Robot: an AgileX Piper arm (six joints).
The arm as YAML. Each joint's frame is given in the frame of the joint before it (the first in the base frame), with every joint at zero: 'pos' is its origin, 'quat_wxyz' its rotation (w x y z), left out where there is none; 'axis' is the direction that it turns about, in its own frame. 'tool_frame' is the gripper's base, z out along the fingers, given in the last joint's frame.
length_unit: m
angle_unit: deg
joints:
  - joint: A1
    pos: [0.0, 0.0, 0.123]
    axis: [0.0, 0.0, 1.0]
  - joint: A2
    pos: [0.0, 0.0, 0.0]
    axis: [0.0, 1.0, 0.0]
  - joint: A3
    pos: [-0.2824, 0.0, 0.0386]
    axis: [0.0, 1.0, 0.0]
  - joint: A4
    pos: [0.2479, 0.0, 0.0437]
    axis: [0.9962, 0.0, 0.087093]
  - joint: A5
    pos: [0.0, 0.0, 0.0]
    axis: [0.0, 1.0, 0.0]
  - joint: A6
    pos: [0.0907, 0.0, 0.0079]
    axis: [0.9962, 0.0, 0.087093]
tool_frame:
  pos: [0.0, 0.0, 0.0]
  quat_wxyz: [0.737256, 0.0, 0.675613, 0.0]
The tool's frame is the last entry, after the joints.
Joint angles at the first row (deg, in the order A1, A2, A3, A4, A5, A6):
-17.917 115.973 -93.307 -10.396 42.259 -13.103
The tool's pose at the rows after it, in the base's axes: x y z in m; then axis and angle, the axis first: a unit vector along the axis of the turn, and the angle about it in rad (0 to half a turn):
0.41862 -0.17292 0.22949 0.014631 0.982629 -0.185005 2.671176
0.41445 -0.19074 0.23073 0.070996 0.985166 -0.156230 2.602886
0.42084 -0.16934 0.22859 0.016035 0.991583 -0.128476 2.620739
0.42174 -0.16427 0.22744 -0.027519 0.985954 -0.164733 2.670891
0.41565 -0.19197 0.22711 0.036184 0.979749 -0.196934 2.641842
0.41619 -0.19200 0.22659 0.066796 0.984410 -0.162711 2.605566
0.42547 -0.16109 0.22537 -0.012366 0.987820 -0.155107 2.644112
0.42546 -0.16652 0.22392 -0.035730 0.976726 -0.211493 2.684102
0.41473 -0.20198 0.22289 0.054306 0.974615 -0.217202 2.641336
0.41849 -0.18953 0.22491 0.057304 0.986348 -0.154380 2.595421
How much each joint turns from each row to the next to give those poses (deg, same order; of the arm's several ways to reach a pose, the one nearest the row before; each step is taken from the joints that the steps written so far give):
-2.513 0.000 0.000 -5.217 -1.775 3.399
-3.117 0.000 0.000 5.983 -2.949 0.207
2.214 0.000 0.000 5.020 1.780 -7.282
1.461 0.120 0.000 -6.233 1.214 -0.035
-2.945 0.498 -0.002 -5.606 -2.857 8.212
-0.671 0.001 0.001 5.670 -0.819 -0.515
3.980 -0.124 -0.001 1.022 2.366 -6.063
0.542 0.477 0.002 -9.727 -0.016 3.646
-4.626 0.444 0.000 -1.172 -2.697 7.205
0.250 -0.559 0.002 11.888 -0.261 -6.931

